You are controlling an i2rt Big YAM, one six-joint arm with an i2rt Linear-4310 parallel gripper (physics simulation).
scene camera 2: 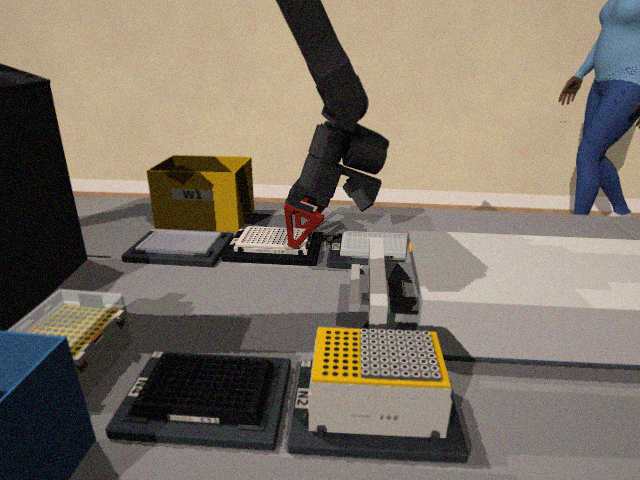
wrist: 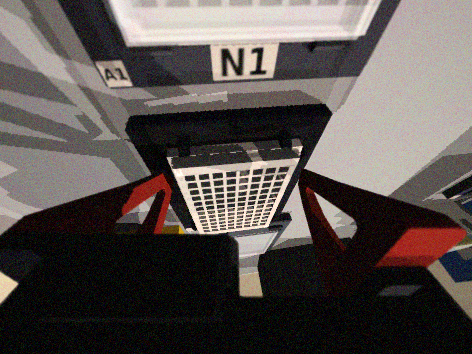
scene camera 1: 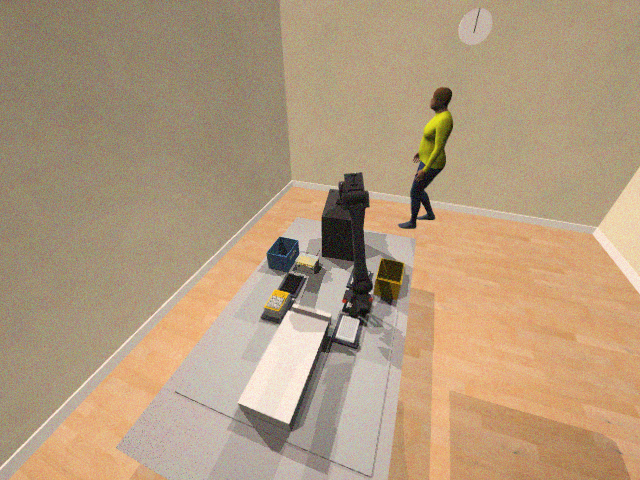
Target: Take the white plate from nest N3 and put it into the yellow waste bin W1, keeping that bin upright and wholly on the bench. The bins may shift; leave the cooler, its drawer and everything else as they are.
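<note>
A white plate with a grid of square holes sits flat in the middle dark nest of the back row. That nest's label cannot be read. The yellow bin W1 stands upright on the bench behind the row; a sliver of yellow shows in the wrist view. My gripper is open and empty, pointing down at the white plate. In the wrist view its red fingers stand on either side of the plate; their exact height is unclear.
Nest N1, with a clear plate, is beside the middle nest; another plate lies on its other side. A long white unit with an upright bar, a black box and a blue bin stand around.
</note>
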